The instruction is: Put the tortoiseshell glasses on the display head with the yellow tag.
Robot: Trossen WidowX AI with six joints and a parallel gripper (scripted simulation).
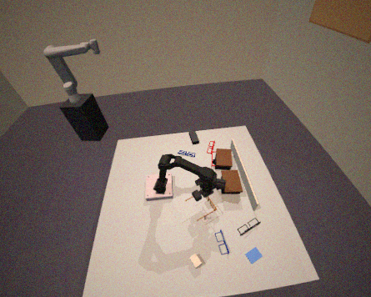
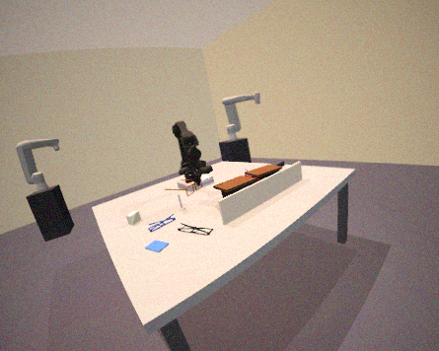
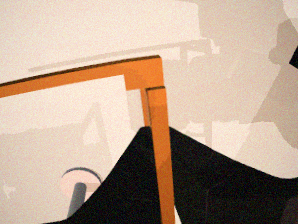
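Right now my gripper tip is 12 cm to the left of the small peg and 7 cm above it. Round my gripper tip: blue cloth: 31 cm to the right, 29 cm ahead, 9 cm below; then long white panel: 27 cm ahead, 25 cm to the left, 4 cm below; then white block: 37 cm to the right, 7 cm below, 5 cm behind.
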